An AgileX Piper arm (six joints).
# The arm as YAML. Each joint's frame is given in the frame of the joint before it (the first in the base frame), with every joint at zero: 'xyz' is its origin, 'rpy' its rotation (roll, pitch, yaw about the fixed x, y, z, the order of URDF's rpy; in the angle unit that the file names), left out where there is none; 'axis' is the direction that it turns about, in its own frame. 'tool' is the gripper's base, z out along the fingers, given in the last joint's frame.
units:
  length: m
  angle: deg
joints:
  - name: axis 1
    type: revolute
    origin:
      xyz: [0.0, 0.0, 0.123]
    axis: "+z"
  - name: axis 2
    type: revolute
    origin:
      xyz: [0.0, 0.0, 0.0]
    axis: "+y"
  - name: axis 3
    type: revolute
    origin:
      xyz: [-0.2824, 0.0, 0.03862]
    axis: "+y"
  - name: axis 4
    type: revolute
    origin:
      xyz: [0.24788, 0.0, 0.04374]
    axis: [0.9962, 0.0, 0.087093]
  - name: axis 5
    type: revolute
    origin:
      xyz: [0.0, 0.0, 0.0]
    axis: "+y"
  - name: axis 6
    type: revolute
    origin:
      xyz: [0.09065, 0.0, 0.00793]
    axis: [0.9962, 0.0, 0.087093]
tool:
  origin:
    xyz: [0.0, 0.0, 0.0]
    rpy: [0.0, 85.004, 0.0]
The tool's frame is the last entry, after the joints.
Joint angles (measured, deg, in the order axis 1, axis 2, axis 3, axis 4, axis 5, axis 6), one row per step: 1.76, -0.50, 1.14, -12.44, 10.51, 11.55; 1.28, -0.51, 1.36, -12.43, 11.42, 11.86; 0.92, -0.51, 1.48, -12.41, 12.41, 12.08; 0.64, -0.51, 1.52, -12.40, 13.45, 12.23; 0.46, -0.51, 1.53, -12.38, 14.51, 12.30; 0.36, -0.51, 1.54, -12.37, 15.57, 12.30; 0.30, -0.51, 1.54, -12.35, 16.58, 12.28; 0.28, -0.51, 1.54, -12.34, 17.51, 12.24; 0.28, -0.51, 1.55, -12.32, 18.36, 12.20; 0.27, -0.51, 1.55, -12.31, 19.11, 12.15
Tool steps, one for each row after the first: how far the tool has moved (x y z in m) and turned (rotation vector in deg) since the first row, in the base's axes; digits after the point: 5 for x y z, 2 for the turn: -0.00008, -0.00077, -0.00269, 0.30, 1.09, -0.71; -0.00025, -0.00145, -0.00493, 0.53, 2.18, -1.31; -0.00050, -0.00207, -0.00676, 0.69, 3.23, -1.84; -0.00080, -0.00259, -0.00844, 0.78, 4.27, -2.26; -0.00113, -0.00303, -0.01011, 0.79, 5.31, -2.59; -0.00147, -0.00342, -0.01165, 0.79, 6.30, -2.87; -0.00181, -0.00373, -0.01305, 0.76, 7.21, -3.08; -0.00213, -0.00400, -0.01440, 0.74, 8.05, -3.26; -0.00244, -0.00425, -0.01552, 0.70, 8.78, -3.42
